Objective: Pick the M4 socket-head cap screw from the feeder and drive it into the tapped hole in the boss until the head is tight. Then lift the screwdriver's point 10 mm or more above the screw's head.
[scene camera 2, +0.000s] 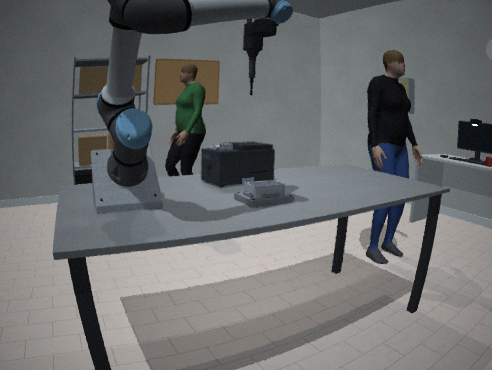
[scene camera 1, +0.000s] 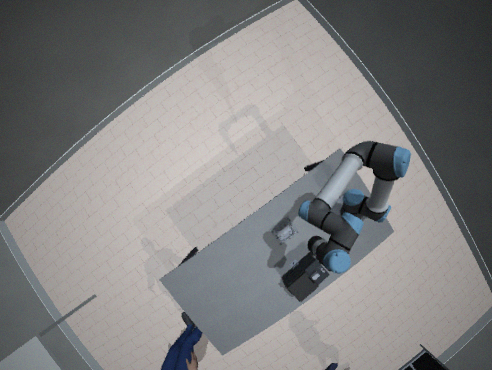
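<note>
The screwdriver (scene camera 2: pixel 251 93) (scene camera 1: pixel 315 244) hangs upright from the wrist, its thin bit pointing down. In scene camera 2 its tip is well above the dark feeder box (scene camera 2: pixel 237 165) (scene camera 1: pixel 301 285), with a wide gap between them. In scene camera 1 the tip cannot be made out. Whether a screw is on the tip is too small to tell. The feeder has small light parts on its top. The grey housing (scene camera 2: pixel 265 188) (scene camera 1: pixel 285 231) sits on a flat base on the table, apart from the feeder. Its boss and tapped hole are too small to make out, and so is the M4 screw.
The arm's base plate (scene camera 2: pixel 127 198) stands at one end of the grey table (scene camera 2: pixel 350 185) (scene camera 1: pixel 220 300). A person in green (scene camera 2: pixel 190 111) stands behind the table, and a person in black (scene camera 2: pixel 391 110) near its far end. A desk with a monitor (scene camera 2: pixel 475 137) is at the right.
</note>
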